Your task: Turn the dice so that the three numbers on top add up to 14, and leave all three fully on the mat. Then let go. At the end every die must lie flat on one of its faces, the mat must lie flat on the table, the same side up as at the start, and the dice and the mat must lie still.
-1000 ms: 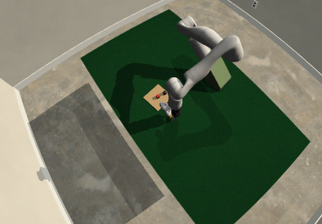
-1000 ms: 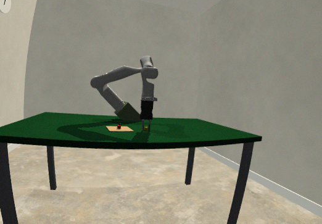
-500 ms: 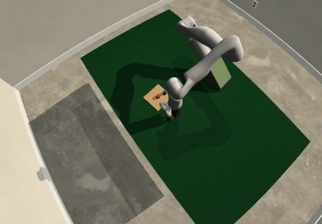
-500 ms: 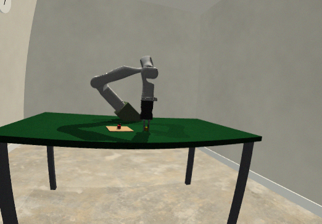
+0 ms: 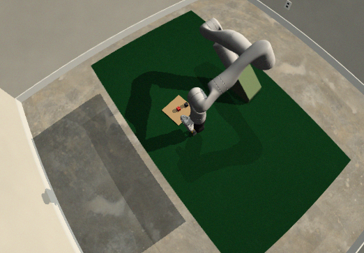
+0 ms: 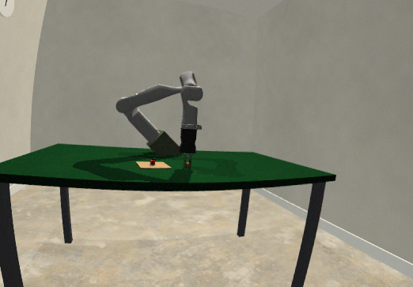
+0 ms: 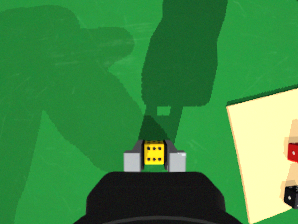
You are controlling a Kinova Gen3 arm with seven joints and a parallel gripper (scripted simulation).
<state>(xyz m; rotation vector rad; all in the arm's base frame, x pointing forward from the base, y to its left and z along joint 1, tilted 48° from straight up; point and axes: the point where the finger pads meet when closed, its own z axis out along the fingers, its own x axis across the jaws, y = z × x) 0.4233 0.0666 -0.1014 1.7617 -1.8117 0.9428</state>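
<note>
Now: hand 160 mm to the left of the red die and 20 mm past it. Also, from my hand: black die 160 mm to the right, 70 mm behind; then yellow die 10 mm below; then tan mat 160 mm to the right, 20 mm below, 20 mm behind.
</note>
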